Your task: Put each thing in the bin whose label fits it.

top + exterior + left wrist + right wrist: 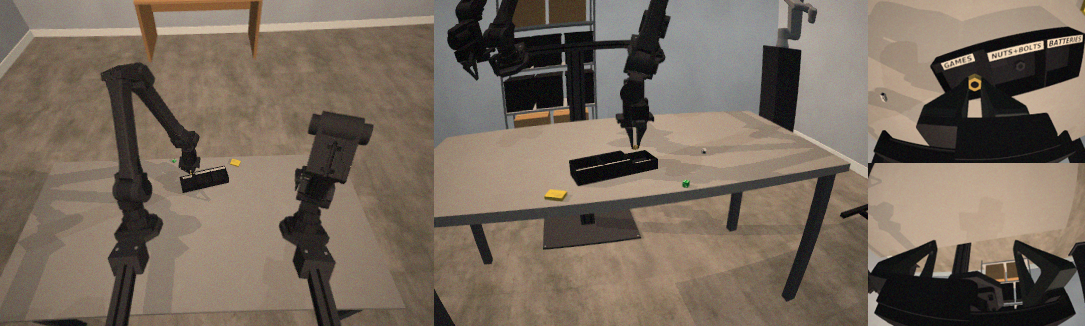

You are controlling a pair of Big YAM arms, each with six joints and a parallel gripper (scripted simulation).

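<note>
The small black piece is 80 mm to the right of my left hand, 70 mm below it and 10 mm behind it. Round my left hand: small yellow ring: 10 mm below; green cube: 130 mm ahead, 110 mm to the left, 70 mm below; flat yellow piece: 230 mm to the right, 120 mm ahead, 70 mm below.
</note>
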